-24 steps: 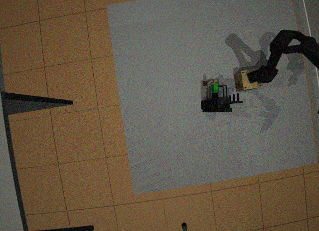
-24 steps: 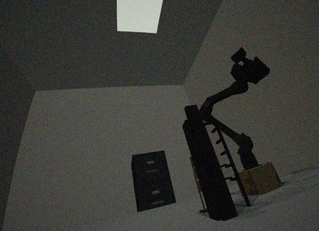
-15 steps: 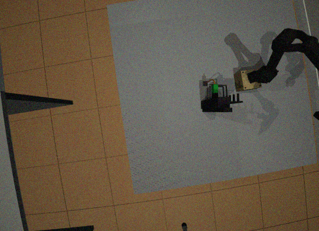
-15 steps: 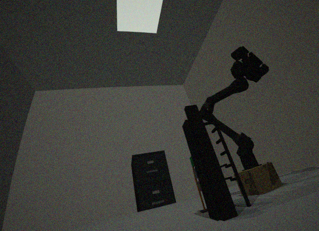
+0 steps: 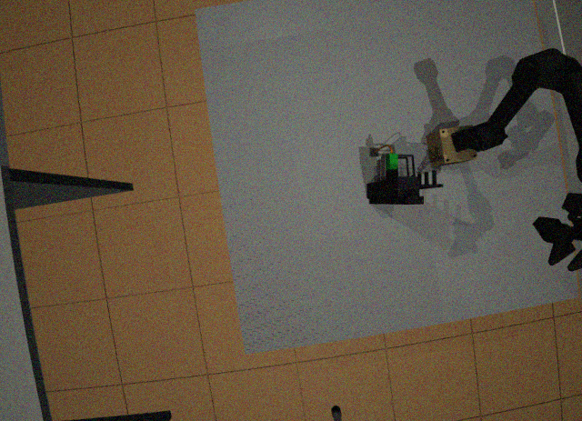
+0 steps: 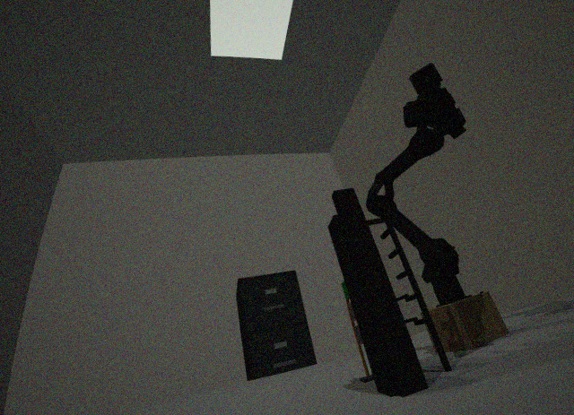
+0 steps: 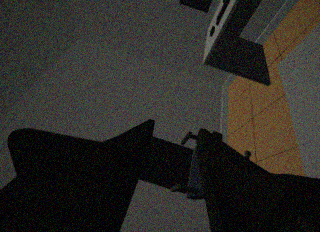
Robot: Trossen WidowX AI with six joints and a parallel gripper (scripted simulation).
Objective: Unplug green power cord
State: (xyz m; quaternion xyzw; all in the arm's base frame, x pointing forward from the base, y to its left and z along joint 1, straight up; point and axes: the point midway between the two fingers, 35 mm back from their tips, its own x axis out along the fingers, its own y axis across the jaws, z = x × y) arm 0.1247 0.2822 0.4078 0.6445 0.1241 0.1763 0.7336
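My gripper tip is now 32 cm above the green plug, 28 cm to the left of it and 13 cm short of it.
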